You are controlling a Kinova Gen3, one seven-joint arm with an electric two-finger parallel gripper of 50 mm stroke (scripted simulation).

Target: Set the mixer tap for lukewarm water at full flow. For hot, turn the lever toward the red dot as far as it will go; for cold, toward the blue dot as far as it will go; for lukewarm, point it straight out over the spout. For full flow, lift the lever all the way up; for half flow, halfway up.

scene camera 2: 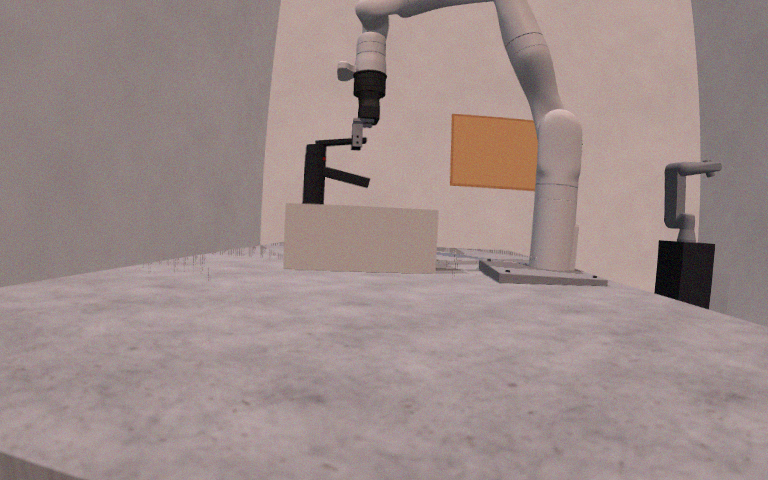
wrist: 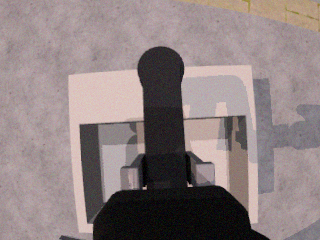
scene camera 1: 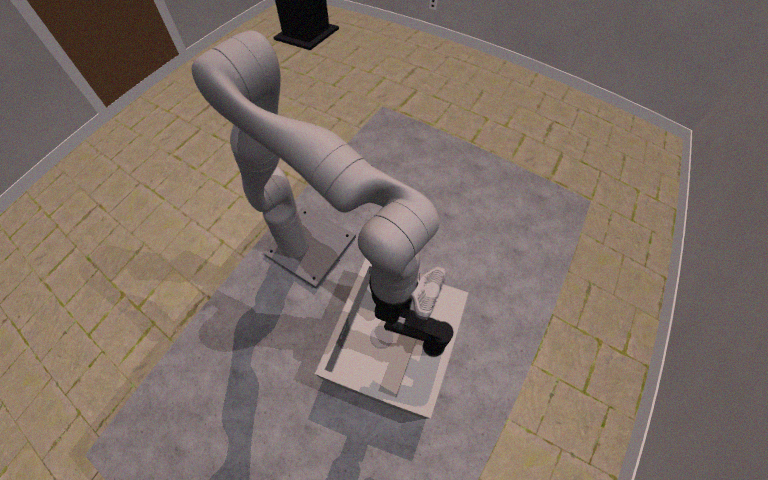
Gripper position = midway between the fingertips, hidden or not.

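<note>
I can see my gripper [scene camera 2: 356, 148], and the wrist view [wrist: 165, 163] has the gripper in it too. There is a lever [wrist: 164, 137] here as well, along with a sink basin [wrist: 98, 152].
</note>
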